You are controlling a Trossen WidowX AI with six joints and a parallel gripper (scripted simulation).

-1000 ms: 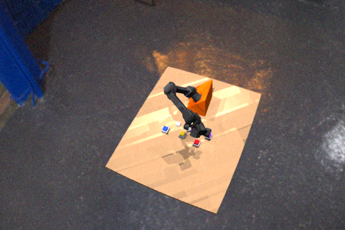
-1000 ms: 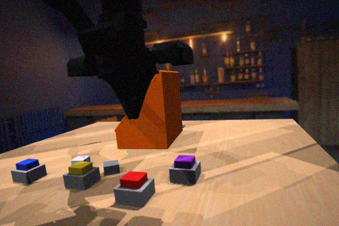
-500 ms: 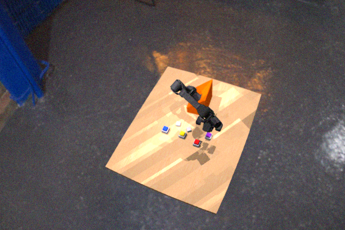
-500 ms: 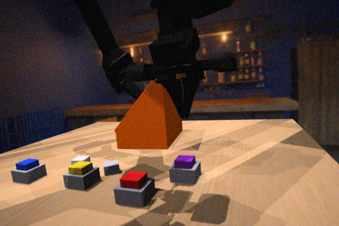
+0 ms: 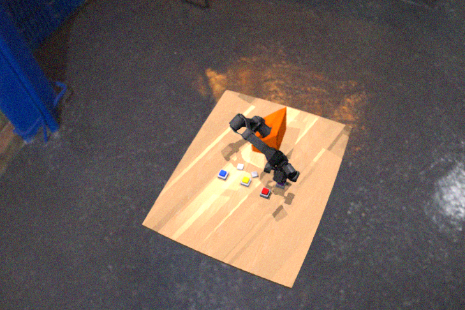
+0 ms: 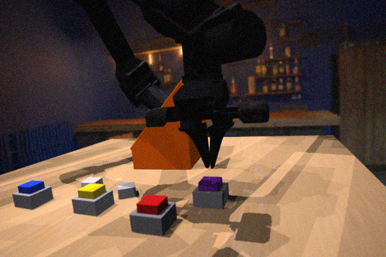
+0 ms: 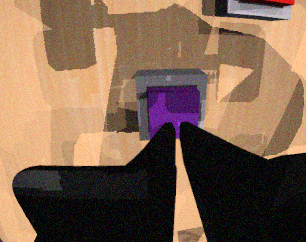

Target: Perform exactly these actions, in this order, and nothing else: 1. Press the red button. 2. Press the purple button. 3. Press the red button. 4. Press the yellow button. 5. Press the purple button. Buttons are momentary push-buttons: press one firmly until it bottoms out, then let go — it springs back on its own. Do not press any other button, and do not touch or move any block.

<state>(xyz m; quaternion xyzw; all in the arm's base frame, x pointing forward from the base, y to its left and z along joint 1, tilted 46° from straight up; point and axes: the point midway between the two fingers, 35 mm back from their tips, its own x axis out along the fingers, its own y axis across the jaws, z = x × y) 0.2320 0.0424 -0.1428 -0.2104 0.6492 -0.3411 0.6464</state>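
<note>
My gripper tip is now 3 cm above the purple button. Also, from my gripper tip: small grey block 3 cm behind, 16 cm to the right, 5 cm below; then red button 8 cm ahead, 7 cm to the right, 3 cm below; then yellow button 3 cm ahead, 20 cm to the right, 3 cm below.
</note>
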